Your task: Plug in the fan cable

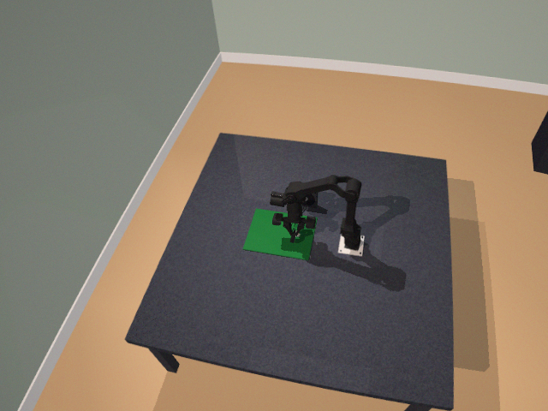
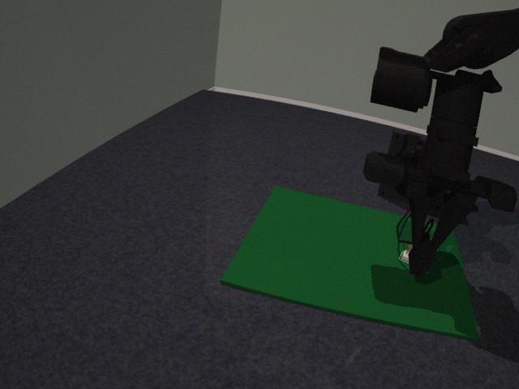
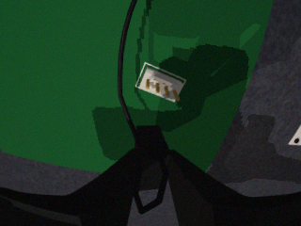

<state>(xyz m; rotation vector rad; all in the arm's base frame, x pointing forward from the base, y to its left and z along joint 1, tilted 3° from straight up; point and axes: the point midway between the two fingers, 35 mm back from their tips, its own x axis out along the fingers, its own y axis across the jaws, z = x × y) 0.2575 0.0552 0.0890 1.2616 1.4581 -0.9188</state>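
Now: gripper tip 5 cm above the white four-pin header and 4 cm to the left of it. The rest, counted from my gripper tip: green board (7 cm ahead, 6 cm below, 2 cm to the right); black fan (22 cm to the right, 2 cm ahead, 1 cm above); black plug (1 cm to the left).
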